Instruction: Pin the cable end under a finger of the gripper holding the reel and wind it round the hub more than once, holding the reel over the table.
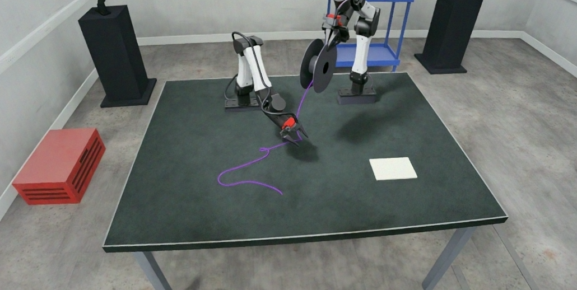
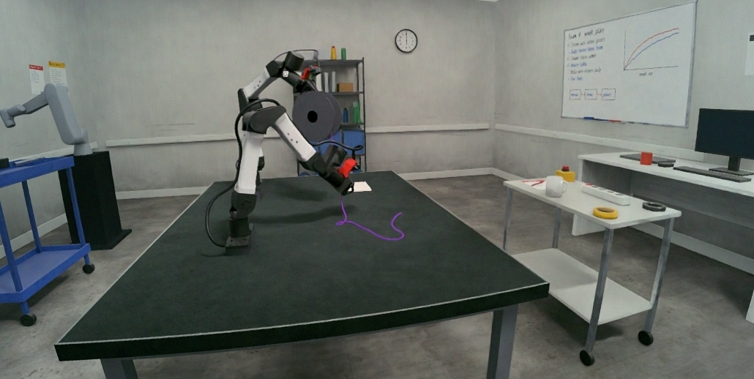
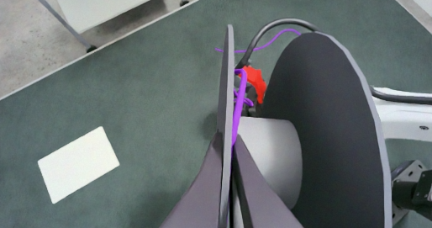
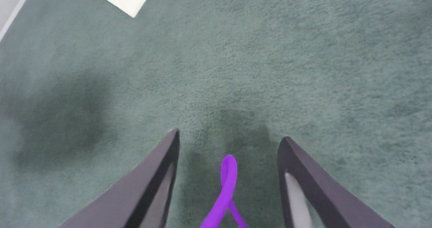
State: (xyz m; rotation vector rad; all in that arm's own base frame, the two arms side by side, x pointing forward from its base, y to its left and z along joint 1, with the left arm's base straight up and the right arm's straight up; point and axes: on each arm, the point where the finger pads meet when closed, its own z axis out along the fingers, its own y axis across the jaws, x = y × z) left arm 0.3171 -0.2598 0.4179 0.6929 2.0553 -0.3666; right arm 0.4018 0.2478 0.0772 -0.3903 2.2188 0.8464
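Right now the dark grey reel is 80 mm below my left hand, 20 mm to the right of it and 10 mm behind it. Also, from my left hand: white card 460 mm below, 280 mm to the left, 210 mm ahead.
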